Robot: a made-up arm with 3 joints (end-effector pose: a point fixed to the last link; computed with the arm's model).
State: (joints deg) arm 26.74 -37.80 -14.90
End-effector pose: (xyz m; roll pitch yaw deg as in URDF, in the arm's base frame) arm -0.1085 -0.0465 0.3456 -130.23 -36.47 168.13
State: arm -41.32 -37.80 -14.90
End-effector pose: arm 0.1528 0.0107 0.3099 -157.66 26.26 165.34
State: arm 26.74 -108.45 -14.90
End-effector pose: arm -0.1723 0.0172 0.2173 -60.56 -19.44 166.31
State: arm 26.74 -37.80 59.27
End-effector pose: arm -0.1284 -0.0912 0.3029 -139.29 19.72 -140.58
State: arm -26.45 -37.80 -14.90
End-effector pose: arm 0.0947 0.0001 0.2897 -151.09 12.78 168.66
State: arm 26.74 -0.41 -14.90
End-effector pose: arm -0.0996 -0.1315 0.3614 -173.14 -40.97 178.80
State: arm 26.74 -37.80 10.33
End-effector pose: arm -0.1238 -0.0614 0.3357 -139.67 -18.44 -171.81
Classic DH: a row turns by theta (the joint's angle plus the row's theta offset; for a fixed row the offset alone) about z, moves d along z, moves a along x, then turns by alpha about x. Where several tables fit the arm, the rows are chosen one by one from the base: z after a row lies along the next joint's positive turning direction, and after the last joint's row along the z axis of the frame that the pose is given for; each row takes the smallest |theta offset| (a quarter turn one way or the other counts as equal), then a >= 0, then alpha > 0; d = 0 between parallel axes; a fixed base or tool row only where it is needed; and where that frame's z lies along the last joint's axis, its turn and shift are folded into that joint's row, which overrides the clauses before.
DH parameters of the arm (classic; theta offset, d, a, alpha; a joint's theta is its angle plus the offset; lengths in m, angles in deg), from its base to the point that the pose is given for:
base (fixed): 11.77 0.5279 0.0445 -85.77
joint 1: 89.12 -0.1182 0.3501 101.74
joint 2: -4.32 -0.0376 -0.1 90
joint 3: -90 0.03 0.05 -90
tool (fixed): 0 -0.02 0 0

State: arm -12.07 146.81 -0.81
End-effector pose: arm 0.0774 -0.1001 0.0445 30.69 12.46 179.26
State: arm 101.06 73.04 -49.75
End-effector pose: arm -0.1992 -0.3124 0.6488 -16.53 -42.26 -44.59
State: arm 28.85 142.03 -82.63
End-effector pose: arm -0.1798 -0.2021 0.1072 47.91 34.76 -122.64
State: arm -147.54 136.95 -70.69
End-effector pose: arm 0.3791 -0.1552 0.8898 -129.52 -14.77 -29.13
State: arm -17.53 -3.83 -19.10
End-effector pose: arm 0.0554 -0.0861 0.2942 179.96 -2.04 178.13
